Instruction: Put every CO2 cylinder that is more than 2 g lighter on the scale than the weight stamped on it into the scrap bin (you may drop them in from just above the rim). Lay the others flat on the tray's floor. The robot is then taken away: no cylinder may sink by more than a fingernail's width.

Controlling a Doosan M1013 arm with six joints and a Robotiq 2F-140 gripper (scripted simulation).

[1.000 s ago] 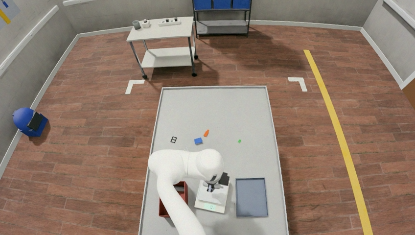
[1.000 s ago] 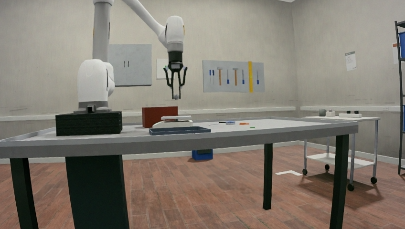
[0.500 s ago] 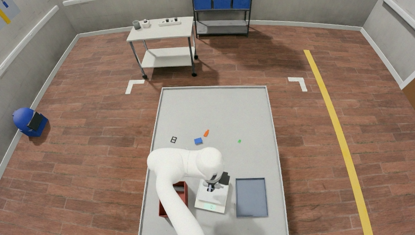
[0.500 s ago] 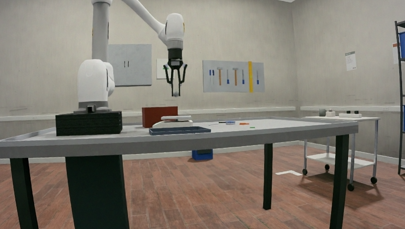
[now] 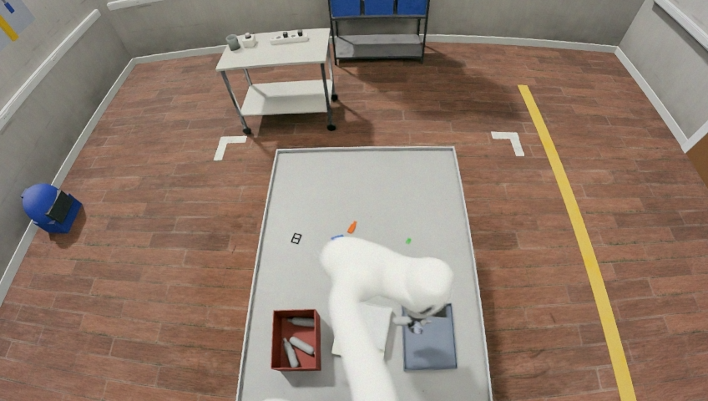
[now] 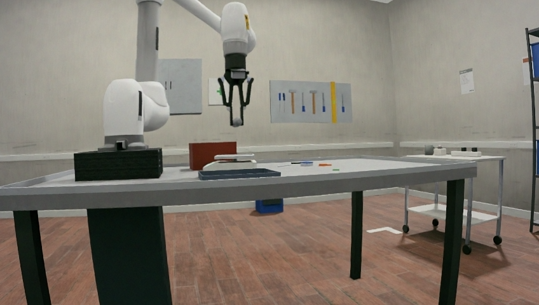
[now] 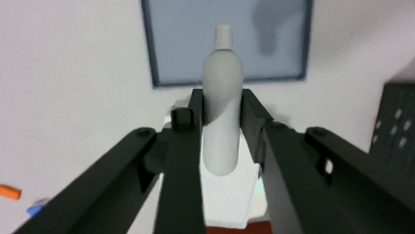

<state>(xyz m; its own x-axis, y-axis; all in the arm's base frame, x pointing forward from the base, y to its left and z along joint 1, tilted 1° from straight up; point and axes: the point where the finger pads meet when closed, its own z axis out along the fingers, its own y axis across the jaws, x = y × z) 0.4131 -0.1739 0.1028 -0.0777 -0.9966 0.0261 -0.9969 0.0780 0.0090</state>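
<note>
The blue-grey tray is 2 cm behind my hand, 7 cm to the right of it and 20 cm below it. Round my hand: grey CO2 cylinder: 2 cm to the right, 3 cm below; scale platform: 2 cm ahead, 16 cm to the left, 15 cm below; scale: 1 cm ahead, 16 cm to the left, 17 cm below.
</note>
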